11 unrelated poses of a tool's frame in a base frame.
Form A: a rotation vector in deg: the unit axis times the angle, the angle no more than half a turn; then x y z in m.
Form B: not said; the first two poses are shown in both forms.
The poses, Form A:
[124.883, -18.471, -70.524, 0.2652, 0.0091, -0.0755]
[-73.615, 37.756, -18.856, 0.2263, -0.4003, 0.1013]
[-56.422, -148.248, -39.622, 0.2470, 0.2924, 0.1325]
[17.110, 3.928, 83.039, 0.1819, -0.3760, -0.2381]
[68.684, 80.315, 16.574, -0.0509, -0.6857, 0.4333]
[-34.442, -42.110, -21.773, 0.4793, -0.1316, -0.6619]
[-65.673, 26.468, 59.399, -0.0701, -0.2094, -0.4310]
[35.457, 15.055, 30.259, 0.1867, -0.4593, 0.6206]
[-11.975, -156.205, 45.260, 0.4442, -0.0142, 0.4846]
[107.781, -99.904, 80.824, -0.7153, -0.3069, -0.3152]
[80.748, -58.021, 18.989, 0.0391, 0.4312, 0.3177]
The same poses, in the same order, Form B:
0.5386, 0.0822, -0.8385, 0.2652; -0.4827, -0.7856, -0.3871, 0.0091; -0.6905, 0.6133, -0.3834, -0.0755; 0, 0, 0, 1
0.7748, -0.1301, 0.6187, 0.2263; -0.5727, 0.2699, 0.7740, -0.4003; -0.2677, -0.9541, 0.1346, 0.1013; 0, 0, 0, 1
-0.7255, 0.6818, -0.0938, 0.2470; 0.5441, 0.6517, 0.5285, 0.2924; 0.4214, 0.3324, -0.8438, 0.1325; 0, 0, 0, 1
0.1263, -0.9660, 0.2257, 0.1819; 0.9830, 0.0913, -0.1596, -0.3760; 0.1335, 0.2420, 0.9610, -0.2381; 0, 0, 0, 1
0.2407, 0.4746, 0.8466, -0.0509; 0.7710, 0.4364, -0.4638, -0.6857; -0.5896, 0.7644, -0.2609, 0.4333; 0, 0, 0, 1
0.6865, 0.5195, -0.5088, 0.4793; -0.1148, 0.7684, 0.6296, -0.1316; 0.7180, -0.3738, 0.5872, -0.6619; 0, 0, 0, 1
0.4840, -0.8542, -0.1899, -0.0701; 0.4300, 0.0432, 0.9018, -0.2094; -0.7621, -0.5181, 0.3883, -0.4310; 0, 0, 0, 1
0.8364, -0.3896, 0.3856, 0.1867; 0.5426, 0.6887, -0.4809, -0.4593; -0.0782, 0.6114, 0.7874, 0.6206; 0, 0, 0, 1
-0.9461, 0.0568, -0.3188, 0.4442; 0.2185, 0.8387, -0.4988, -0.0142; 0.2391, -0.5416, -0.8059, 0.4846; 0, 0, 0, 1
-0.1606, -0.8593, 0.4856, -0.7153; -0.6543, -0.2756, -0.7042, -0.3069; 0.7390, -0.4308, -0.5180, -0.3152; 0, 0, 0, 1
0.5655, -0.7302, -0.3834, 0.0391; -0.3622, 0.1978, -0.9109, 0.4312; 0.7410, 0.6540, -0.1527, 0.3177; 0, 0, 0, 1

